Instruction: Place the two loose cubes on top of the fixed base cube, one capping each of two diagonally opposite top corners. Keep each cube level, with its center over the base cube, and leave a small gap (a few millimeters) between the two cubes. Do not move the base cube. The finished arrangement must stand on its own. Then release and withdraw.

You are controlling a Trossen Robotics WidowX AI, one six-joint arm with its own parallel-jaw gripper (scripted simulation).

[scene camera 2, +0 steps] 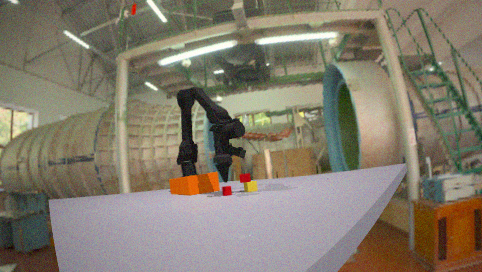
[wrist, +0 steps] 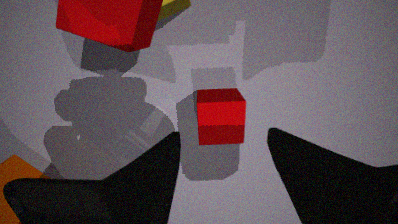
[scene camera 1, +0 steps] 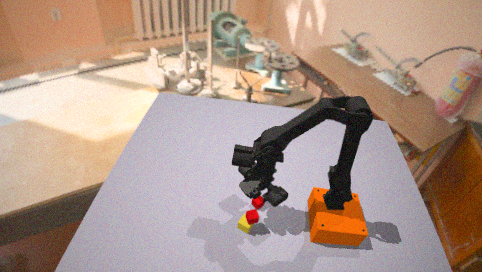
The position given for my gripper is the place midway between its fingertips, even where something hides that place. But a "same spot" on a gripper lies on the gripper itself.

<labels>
My gripper shows in scene camera 2, in the wrist view and in scene camera 1 (pixel 259 196). The same spot on my gripper: (wrist: pixel 149 182) is (scene camera 2: pixel 228 168).
</labels>
